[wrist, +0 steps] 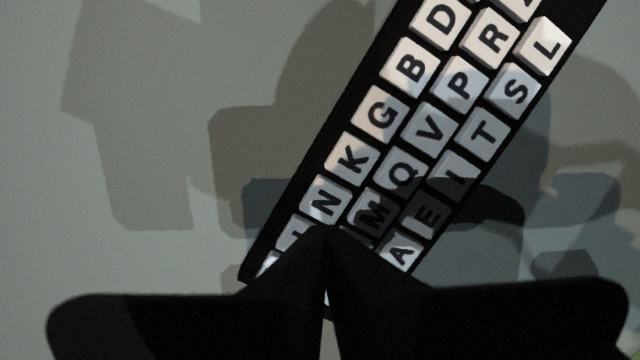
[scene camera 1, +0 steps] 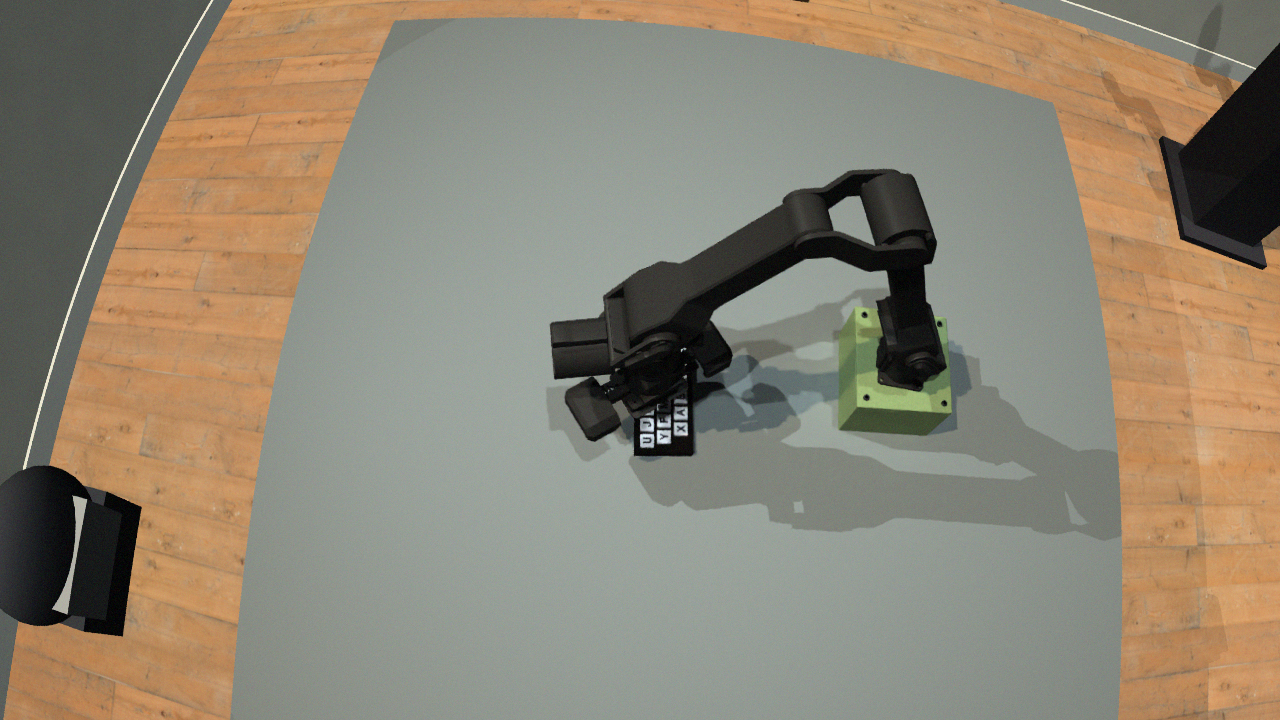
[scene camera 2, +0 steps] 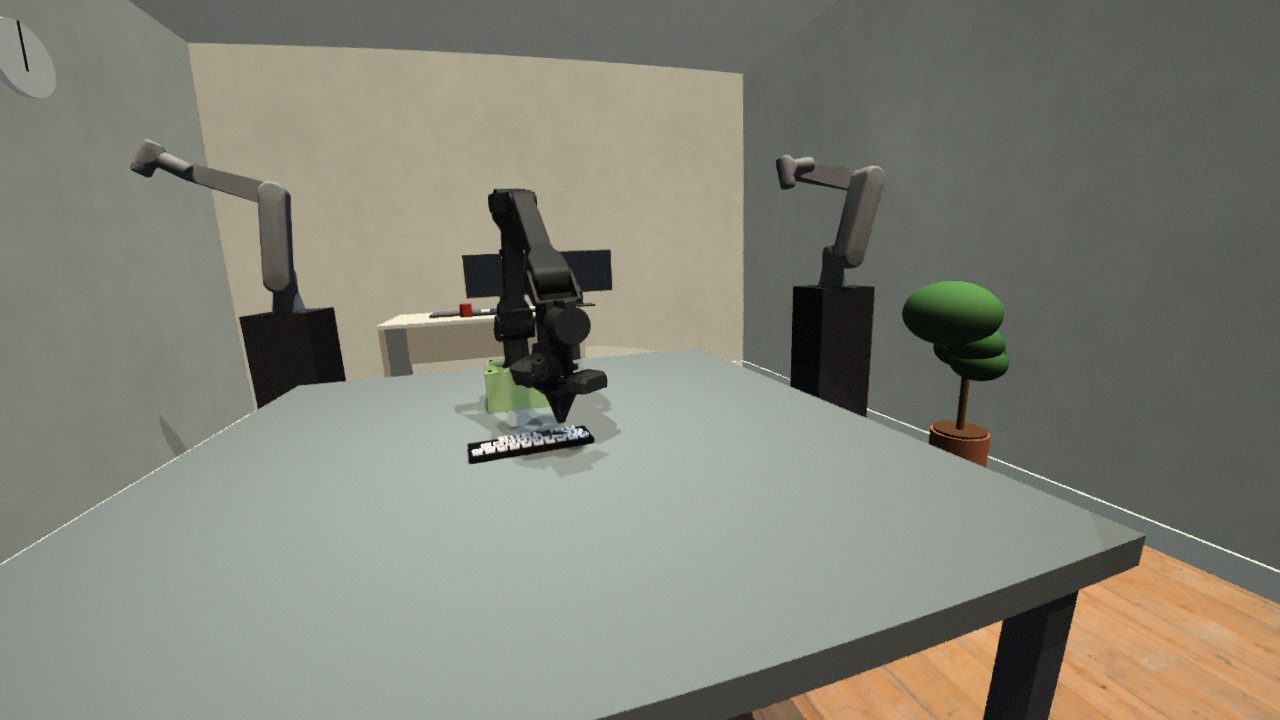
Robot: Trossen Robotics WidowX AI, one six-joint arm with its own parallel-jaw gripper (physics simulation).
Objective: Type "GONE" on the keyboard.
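Pixels of known places: gripper, between the fingertips: [wrist: 323, 237] [scene camera 1: 646, 402] [scene camera 2: 561, 422]; arm's base, origin of its link: [scene camera 1: 901, 364].
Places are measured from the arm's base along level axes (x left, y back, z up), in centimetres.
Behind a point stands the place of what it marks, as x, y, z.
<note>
The black keyboard [scene camera 1: 663, 437] {12.2, -28.1, -7.9} [scene camera 2: 529, 445] {3.3, -32.6, -8.2} [wrist: 369, 75] {4.0, -32.7, -8.4} with white letter keys lies flat on the table. In the wrist view it slants from upper right to lower left. The G key [wrist: 381, 115] {4.8, -31.5, -7.9}, the N key [wrist: 326, 200] {8.8, -30.8, -7.9} and the E key [wrist: 427, 220] {6.7, -26.8, -7.9} show there; I cannot make out an O key. My gripper [scene camera 2: 562, 420] {9.1, -30.8, -5.2} [wrist: 323, 237] {9.1, -30.8, -5.2} is shut and empty, pointing down over the keyboard, its tips appearing just below the N key in the wrist view. The fingers hide several keys near the keyboard's end. Whether the tips touch a key is unclear.
The arm rises from a green block [scene camera 1: 899, 419] {6.0, 1.4, -3.5} [scene camera 2: 505, 394] {-2.9, -6.5, -5.6} on the grey table [scene camera 1: 447, 582] {36.4, -50.9, -9.5} [scene camera 2: 447, 573] {-4.2, -64.5, -9.5}. The arm covers part of the keyboard in the first scene view. Two grey arms on black pedestals and a potted plant [scene camera 2: 953, 313] stand beyond the table.
</note>
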